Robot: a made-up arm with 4 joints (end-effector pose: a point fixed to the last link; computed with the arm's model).
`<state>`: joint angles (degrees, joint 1 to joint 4).
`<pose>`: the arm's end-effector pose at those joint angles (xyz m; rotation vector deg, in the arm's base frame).
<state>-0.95 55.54 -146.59 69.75</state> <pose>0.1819 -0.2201 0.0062 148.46 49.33 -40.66</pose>
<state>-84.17 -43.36 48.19 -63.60</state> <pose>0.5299 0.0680 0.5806 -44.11 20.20 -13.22</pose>
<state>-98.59 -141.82 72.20 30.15</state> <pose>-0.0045 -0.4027 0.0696 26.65 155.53 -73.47</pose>
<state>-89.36 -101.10 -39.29 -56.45</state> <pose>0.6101 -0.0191 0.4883 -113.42 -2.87 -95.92</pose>
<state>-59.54 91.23 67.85 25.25</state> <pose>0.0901 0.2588 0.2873 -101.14 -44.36 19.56</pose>
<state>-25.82 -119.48 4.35 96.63</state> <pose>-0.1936 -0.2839 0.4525 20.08 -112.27 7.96</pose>
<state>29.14 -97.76 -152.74 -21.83</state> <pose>0.5430 -0.2111 0.6873 -96.76 13.41 -120.73</pose>
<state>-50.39 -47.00 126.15 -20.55</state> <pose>0.4533 0.1995 0.2716 -4.84 87.53 58.75</pose>
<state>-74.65 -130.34 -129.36 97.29</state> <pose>0.0525 0.2209 0.4998 -28.36 38.65 117.69</pose>
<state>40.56 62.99 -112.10 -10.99</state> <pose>-0.2100 -0.2186 0.2103 129.75 16.42 -123.01</pose>
